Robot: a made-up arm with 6 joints.
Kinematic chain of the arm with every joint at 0, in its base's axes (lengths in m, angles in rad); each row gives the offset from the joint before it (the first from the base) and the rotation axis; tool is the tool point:
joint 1: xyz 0 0 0.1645 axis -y
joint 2: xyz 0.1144 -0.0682 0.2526 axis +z
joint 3: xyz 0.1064 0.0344 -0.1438 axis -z
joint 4: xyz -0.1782 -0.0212 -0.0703 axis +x
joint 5: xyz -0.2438 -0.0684 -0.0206 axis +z
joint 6: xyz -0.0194 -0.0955 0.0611 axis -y
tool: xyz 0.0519 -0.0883 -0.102
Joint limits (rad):
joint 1: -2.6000..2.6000
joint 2: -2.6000..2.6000
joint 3: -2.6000..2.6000
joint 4: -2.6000..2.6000
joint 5: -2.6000..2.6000
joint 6: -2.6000..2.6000
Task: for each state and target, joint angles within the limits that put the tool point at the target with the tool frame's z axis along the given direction. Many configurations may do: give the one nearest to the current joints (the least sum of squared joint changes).
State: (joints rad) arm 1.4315 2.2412 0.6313 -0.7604 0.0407 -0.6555
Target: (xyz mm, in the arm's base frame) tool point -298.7 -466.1 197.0 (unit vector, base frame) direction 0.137 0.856 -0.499
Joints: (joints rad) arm 1.8993 2.0933 0.6487 -1.2871 0.1810 -0.9223
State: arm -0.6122 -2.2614 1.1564 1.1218 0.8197 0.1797
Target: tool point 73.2 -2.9 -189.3 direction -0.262 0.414 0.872
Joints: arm -0.9760 -1.8902 0.3527 1.6254 0.9779 -0.3991
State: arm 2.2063 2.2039 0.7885 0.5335 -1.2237 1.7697
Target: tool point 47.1 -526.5 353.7 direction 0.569 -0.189 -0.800
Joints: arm 2.2469 1.7965 0.5164 1.3745 -0.4589 2.6000
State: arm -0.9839 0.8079 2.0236 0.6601 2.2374 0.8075
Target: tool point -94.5 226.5 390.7 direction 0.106 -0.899 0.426
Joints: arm -0.7103 1.4553 1.7782 1.0982 2.5387 0.1192
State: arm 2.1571 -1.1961 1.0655 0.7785 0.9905 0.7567
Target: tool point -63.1 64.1 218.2 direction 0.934 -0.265 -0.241
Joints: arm 2.5483 -0.7274 0.3366 1.2479 1.2340 0.6869
